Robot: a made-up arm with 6 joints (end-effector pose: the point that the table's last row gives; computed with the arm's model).
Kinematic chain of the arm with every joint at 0, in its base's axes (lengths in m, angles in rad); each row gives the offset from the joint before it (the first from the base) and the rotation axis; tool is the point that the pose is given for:
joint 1: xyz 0 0 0.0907 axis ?
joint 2: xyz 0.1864 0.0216 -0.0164 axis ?
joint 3: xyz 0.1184 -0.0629 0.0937 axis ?
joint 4: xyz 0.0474 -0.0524 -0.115 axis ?
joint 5: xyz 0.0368 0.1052 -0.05 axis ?
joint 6: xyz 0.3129 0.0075 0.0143 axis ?
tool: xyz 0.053 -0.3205 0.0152
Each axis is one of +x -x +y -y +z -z.
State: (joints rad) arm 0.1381 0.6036 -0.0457 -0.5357 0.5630 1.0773
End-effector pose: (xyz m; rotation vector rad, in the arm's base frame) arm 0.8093 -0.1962 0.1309 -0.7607 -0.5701 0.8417
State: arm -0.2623 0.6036 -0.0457 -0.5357 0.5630 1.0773
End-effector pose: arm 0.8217 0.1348 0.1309 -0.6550 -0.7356 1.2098
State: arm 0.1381 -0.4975 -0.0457 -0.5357 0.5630 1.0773
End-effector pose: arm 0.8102 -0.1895 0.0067 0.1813 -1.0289 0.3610
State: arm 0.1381 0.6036 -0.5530 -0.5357 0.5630 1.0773
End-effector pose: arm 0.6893 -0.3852 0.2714 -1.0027 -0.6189 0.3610
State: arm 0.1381 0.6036 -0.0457 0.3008 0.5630 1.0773
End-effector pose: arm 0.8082 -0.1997 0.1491 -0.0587 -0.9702 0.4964
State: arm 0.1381 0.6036 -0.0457 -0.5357 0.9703 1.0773
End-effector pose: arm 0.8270 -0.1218 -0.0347 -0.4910 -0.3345 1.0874
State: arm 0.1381 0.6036 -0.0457 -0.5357 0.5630 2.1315
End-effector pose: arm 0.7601 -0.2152 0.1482 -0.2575 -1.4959 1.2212
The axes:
joint 1: -z
joint 2: -x
joint 3: +z
joint 4: +x
joint 5: +z
joint 6: -y

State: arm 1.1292 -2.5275 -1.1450 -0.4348 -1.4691 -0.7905
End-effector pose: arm -0.0160 0.0828 0.0231 -2.0750 -1.7692 0.4079
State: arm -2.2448 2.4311 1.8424 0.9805 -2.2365 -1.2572
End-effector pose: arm -0.4849 0.0932 0.3886 -0.5009 -0.8125 -0.6394
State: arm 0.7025 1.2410 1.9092 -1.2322 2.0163 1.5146
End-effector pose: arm -0.1903 -0.3783 -0.1967 1.2982 1.8403 1.8472
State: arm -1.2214 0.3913 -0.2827 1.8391 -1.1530 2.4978
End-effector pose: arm 0.1564 0.1790 -0.1718 0.1738 -1.1462 -0.7723
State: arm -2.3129 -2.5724 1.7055 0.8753 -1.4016 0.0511
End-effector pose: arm -0.6208 0.1908 0.1968 -0.9835 -2.1113 -1.0506
